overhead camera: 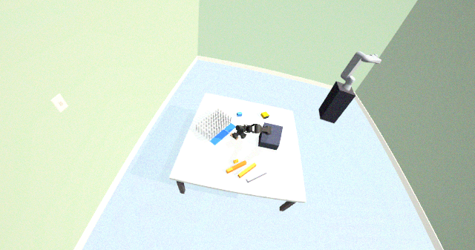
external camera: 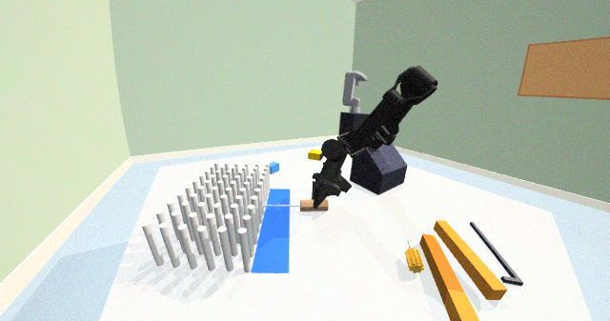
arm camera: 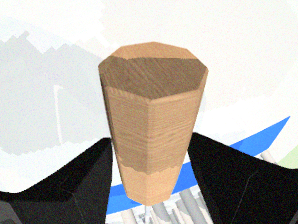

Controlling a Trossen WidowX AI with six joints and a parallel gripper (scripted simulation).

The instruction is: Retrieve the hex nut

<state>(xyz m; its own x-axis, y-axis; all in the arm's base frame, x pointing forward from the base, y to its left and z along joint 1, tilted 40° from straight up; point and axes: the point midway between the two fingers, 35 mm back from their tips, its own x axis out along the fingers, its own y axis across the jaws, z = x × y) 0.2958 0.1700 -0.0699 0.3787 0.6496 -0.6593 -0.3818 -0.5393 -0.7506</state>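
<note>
Now: gripper tip 120 mm short of the blue taped strip, 20 mm above it and 10 mm to the left of it. The rest, counted from my gripper tip: yellow brush-like tool 290 mm to the left, 110 mm behind; then hex nut 200 mm ahead, 80 mm to the right, 20 mm below; then blue block 370 mm to the right, 30 mm ahead.
</note>
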